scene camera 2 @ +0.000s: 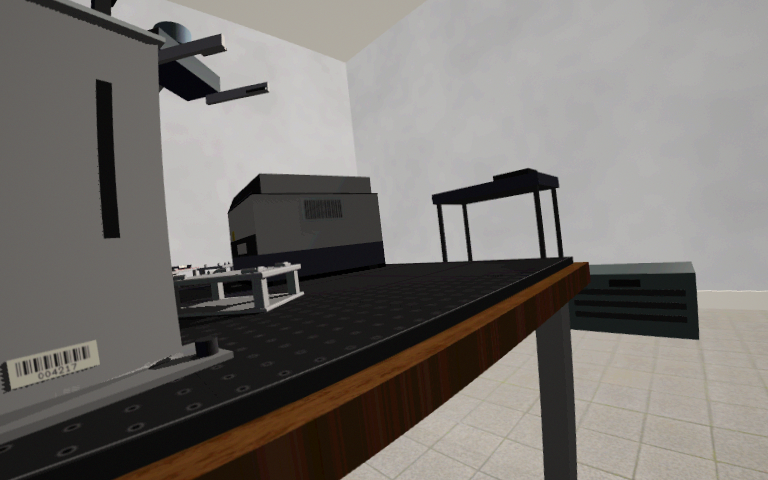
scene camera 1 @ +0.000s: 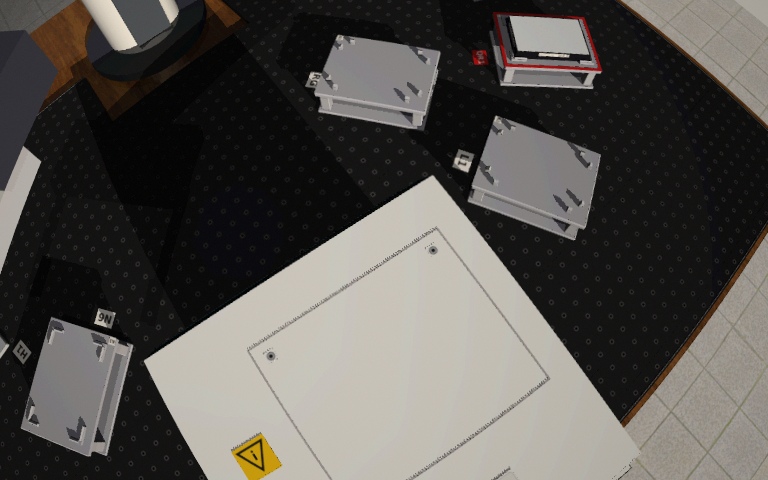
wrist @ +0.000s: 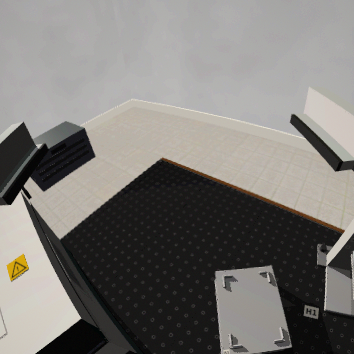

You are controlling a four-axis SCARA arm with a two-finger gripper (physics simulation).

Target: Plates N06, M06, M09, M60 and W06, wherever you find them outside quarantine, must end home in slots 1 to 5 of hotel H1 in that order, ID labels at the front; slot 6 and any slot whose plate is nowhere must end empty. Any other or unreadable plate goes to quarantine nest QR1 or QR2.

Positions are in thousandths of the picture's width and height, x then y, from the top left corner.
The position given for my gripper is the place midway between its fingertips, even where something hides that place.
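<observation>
Nothing held by my gripper (scene camera 2: 324, 139). Gripper also in the wrist view (wrist: 459, 323).
</observation>
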